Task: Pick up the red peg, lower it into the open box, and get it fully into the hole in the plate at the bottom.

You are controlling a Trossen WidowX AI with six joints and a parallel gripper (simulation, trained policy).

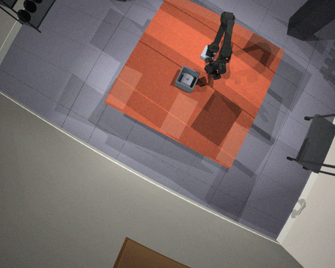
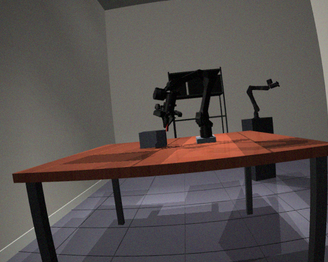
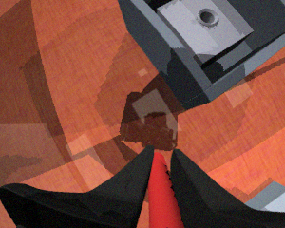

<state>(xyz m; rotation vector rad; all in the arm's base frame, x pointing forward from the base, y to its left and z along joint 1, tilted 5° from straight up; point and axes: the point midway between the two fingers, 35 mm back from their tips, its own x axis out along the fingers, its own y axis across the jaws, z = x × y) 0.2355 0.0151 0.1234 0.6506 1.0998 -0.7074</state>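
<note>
Right now my gripper tip is 6 cm short of the grey plate, 15 cm to the left of it and 7 cm above it. From my gripper tip the other things lie so: red peg (1 cm behind, 1 cm to the left, 2 cm above); then grey box (6 cm ahead, 15 cm to the right, 9 cm below).
</note>
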